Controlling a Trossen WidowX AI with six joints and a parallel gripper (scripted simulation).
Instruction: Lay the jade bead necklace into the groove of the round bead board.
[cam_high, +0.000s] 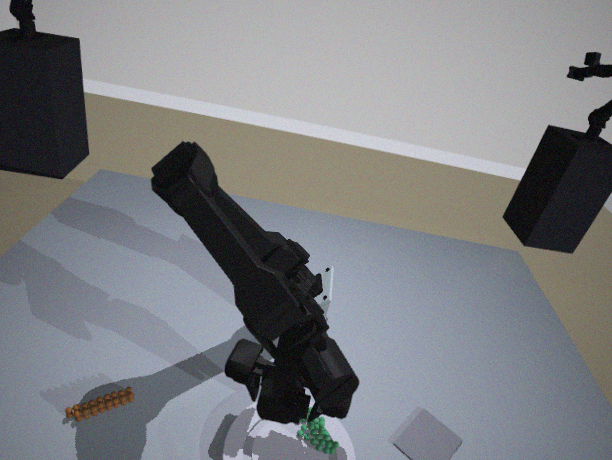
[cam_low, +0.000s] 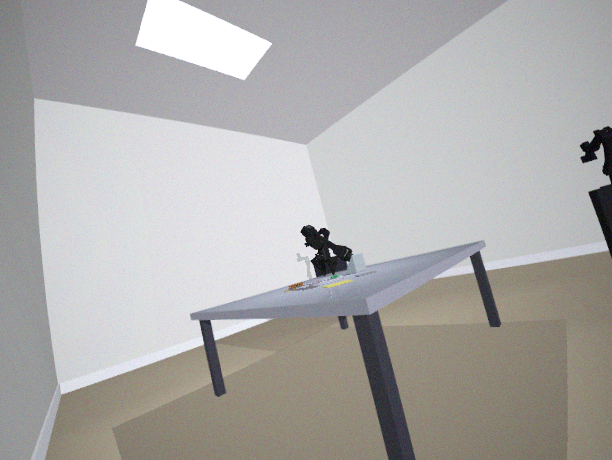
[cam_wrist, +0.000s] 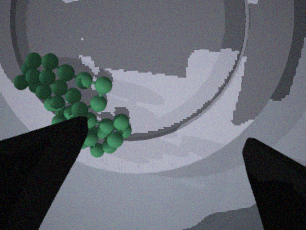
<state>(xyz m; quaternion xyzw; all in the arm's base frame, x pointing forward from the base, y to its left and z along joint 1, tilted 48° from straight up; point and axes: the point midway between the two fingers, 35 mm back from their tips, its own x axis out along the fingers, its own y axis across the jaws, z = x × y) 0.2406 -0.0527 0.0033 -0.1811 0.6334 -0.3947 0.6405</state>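
Now: gripper tip 60 mm short of the round bead board, 20 mm to the right of it and 20 mm above it. Round my gripper tip: yellow strip: 260 mm ahead, 240 mm to the left, 30 mm below; flat grey square: 250 mm to the left, 30 mm below, 10 mm ahead.
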